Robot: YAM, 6 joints.
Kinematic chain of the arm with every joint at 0, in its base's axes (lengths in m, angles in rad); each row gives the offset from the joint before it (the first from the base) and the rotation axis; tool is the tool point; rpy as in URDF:
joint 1: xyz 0 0 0.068 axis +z
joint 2: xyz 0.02 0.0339 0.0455 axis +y
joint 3: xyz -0.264 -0.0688 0 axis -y
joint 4: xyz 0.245 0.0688 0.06 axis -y
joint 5: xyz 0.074 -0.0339 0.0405 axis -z
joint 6: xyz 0.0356 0 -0.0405 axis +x
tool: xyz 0 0 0 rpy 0 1.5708 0
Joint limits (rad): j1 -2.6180..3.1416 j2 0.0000..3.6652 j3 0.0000..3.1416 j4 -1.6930..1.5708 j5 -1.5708..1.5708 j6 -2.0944..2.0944
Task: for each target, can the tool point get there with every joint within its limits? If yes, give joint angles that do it. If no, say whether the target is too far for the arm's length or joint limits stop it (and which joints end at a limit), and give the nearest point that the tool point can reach.
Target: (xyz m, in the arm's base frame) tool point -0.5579 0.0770 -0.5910
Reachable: no: too far | nearest point -0.4189 0.0578 -0.3356 | short by 0.291 m
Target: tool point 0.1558 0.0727 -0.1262
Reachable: yes | joints 0.5266 2.8915 0.4707 1.2358 0.4475 -1.7662
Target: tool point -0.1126 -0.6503 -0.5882
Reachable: no: too far | nearest point -0.0786 -0.4537 -0.3119 | short by 0.341 m
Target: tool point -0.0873 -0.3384 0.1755
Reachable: yes | joints -1.8992 2.0277 1.4611 -1.2832 -0.8386 -0.2745
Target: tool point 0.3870 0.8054 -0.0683
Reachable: no: too far | nearest point 0.2740 0.5703 -0.0140 | short by 0.266 m
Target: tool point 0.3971 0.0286 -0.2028
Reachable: yes | joints 0.1345 3.3727 2.3580 -1.2030 0.7731 -1.7073
